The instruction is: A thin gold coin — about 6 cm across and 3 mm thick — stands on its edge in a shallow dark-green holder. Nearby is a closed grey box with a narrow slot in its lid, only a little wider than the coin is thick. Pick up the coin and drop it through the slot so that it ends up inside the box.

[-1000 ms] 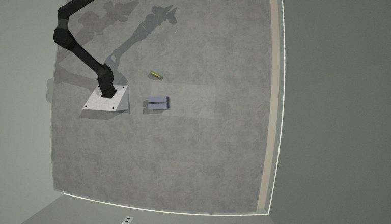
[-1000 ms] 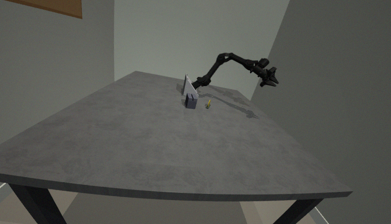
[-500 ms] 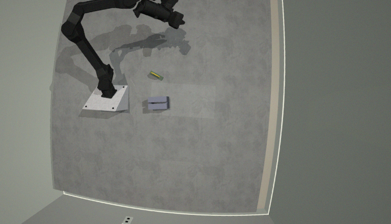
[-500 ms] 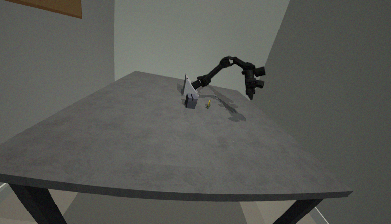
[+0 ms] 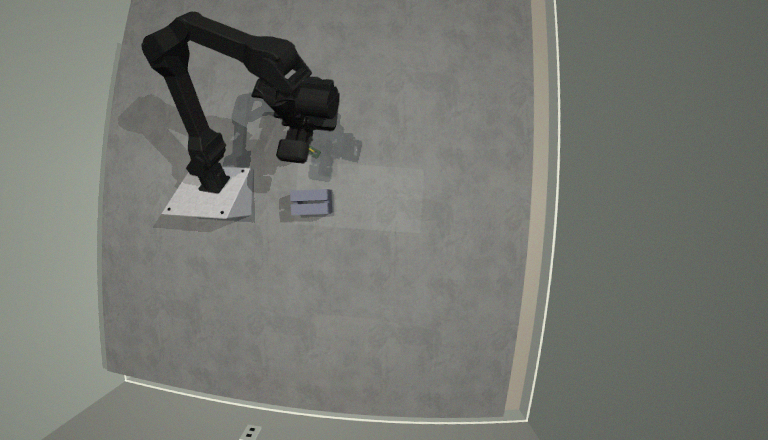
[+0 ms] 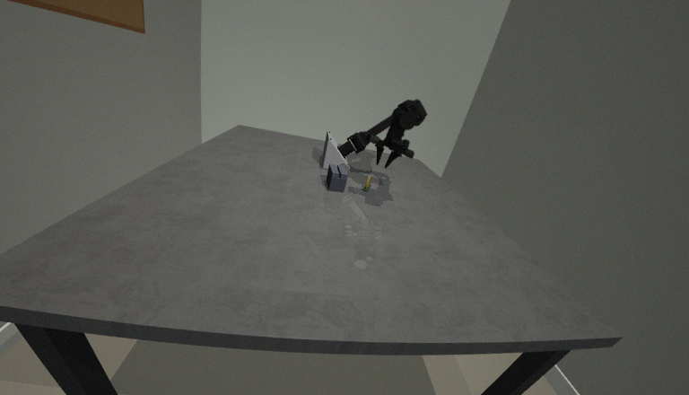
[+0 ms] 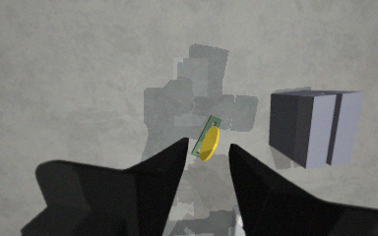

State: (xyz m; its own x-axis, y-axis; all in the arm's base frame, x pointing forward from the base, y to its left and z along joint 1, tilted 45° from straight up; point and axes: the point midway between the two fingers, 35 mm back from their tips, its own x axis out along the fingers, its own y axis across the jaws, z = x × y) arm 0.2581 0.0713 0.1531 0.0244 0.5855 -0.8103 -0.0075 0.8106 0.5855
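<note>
The gold coin is 4 cm behind my gripper tip, 2 cm to the right of it and 9 cm below it.
</note>
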